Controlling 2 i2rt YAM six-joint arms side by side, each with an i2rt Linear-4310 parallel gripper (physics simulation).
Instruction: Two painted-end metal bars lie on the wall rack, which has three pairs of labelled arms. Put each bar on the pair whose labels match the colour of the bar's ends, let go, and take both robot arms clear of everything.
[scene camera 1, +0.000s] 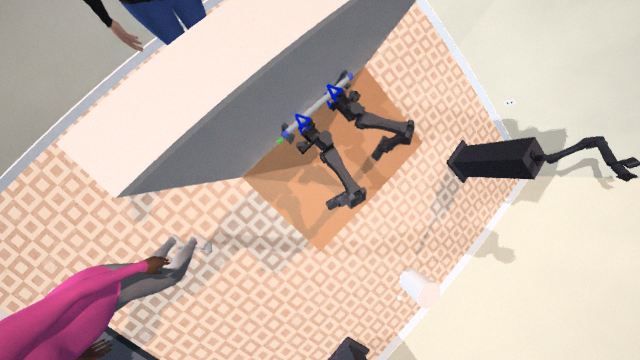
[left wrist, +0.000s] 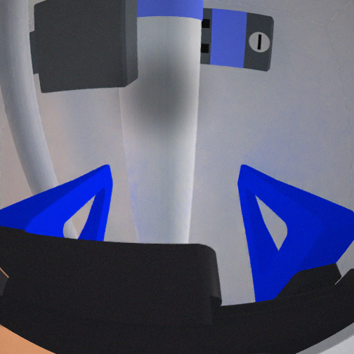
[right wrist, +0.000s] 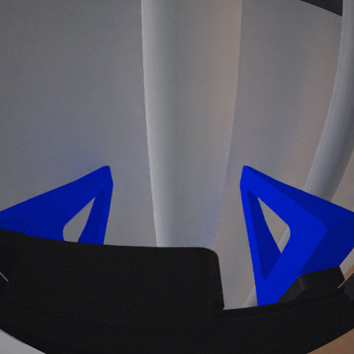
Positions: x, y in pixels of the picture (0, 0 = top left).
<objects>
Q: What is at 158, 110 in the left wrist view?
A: A blue-ended bar.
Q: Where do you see my right gripper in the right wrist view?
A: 176, 174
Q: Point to a grey wall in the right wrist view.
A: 79, 95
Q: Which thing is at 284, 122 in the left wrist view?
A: A grey wall.
</objects>
